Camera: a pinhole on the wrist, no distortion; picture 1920 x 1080 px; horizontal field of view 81.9 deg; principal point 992.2 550.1 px. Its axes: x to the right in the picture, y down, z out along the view. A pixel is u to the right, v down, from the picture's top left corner.
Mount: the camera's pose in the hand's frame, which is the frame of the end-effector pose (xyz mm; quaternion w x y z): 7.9 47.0 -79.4 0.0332 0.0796 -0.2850 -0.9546
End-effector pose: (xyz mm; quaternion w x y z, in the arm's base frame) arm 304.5 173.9 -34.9 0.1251 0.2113 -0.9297 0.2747
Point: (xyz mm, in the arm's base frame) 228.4 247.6 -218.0
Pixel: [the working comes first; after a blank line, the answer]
In the camera's frame: -11.8 0.5 235.9

937.0 552.7
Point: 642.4 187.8 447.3
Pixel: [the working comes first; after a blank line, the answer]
In the camera's frame: 232.5 143.6 -497.2

behind the camera
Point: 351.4 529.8 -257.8
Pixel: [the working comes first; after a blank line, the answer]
In the camera's frame: 198.2 -227.6 251.0

outside the picture
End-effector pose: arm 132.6 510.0 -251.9 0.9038 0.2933 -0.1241 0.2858
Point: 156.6 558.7 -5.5
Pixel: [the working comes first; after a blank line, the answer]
In the camera's frame: -169.5 66.6 225.6

160.8 876.6
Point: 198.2 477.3 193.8
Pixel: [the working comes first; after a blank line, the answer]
In the camera's frame: -272.6 170.0 389.1

216.9 1033.6
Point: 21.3 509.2 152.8
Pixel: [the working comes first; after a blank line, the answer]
In the camera's frame: -136.4 55.4 436.7

646.8 690.3
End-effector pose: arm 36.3 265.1 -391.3 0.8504 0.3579 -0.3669 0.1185
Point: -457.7 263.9 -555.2
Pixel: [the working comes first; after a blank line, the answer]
In the camera's frame: 417.9 59.1 354.0

outside the picture
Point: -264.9 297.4 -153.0
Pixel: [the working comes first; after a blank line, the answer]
In the camera's frame: -18.6 -19.0 412.7

942.4 499.1
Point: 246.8 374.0 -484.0
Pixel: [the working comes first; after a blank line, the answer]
In the camera's frame: -33.6 12.9 -200.5

behind the camera
